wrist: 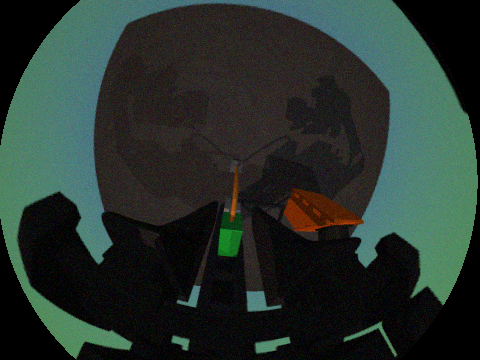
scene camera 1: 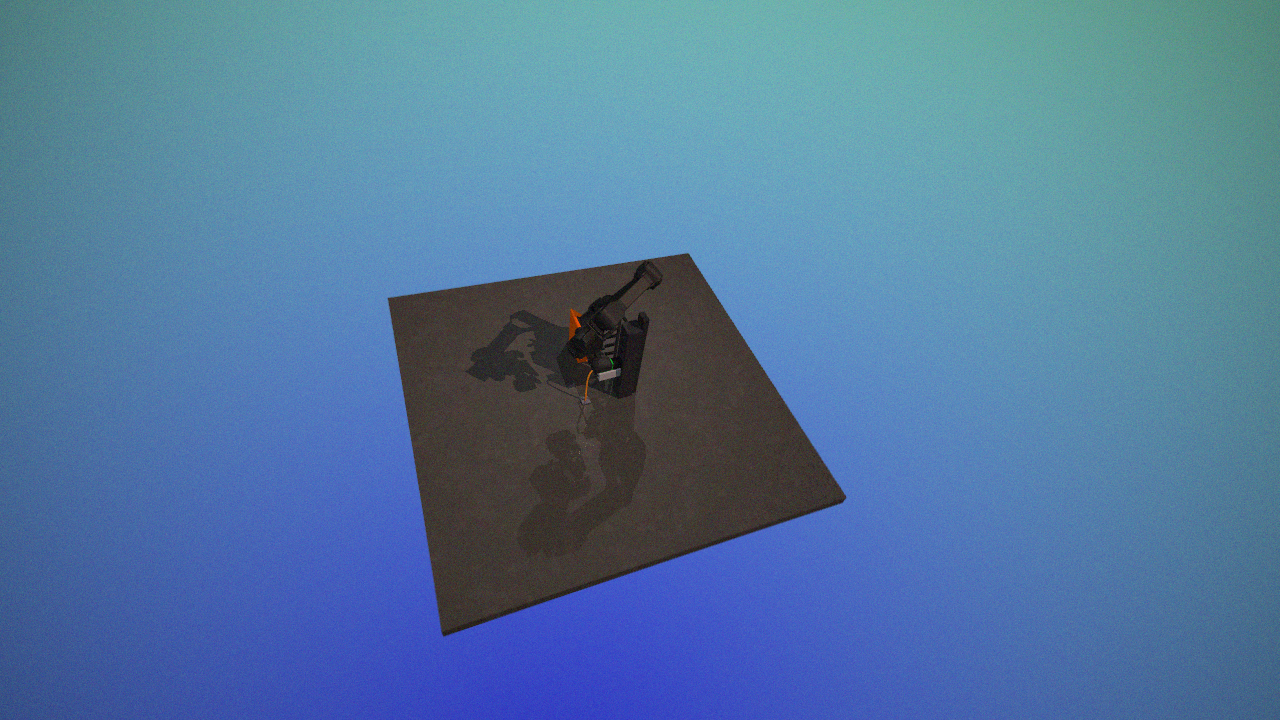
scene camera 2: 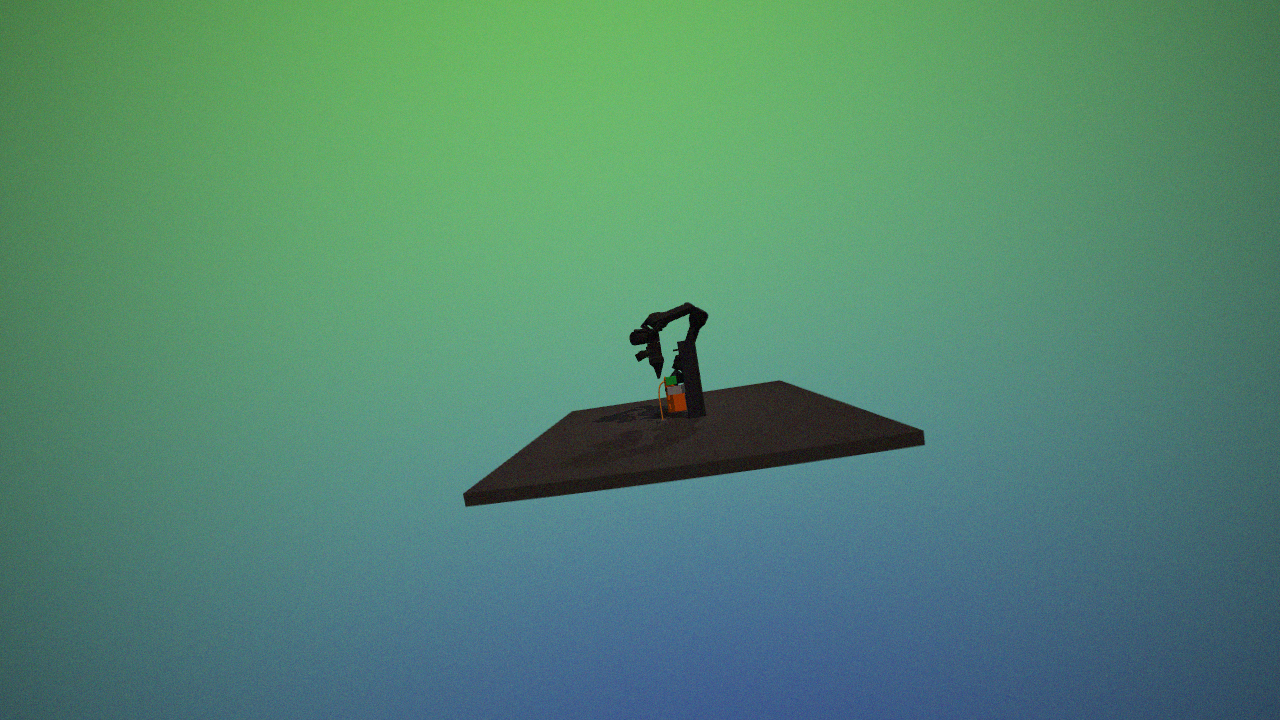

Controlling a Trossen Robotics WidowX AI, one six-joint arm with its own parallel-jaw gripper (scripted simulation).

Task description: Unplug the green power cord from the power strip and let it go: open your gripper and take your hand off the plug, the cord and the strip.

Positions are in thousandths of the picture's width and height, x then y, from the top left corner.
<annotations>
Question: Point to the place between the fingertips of my gripper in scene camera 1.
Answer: At 462, 508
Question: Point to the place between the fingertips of my gripper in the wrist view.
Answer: At 491, 579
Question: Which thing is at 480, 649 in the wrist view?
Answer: A green plug.
</annotations>
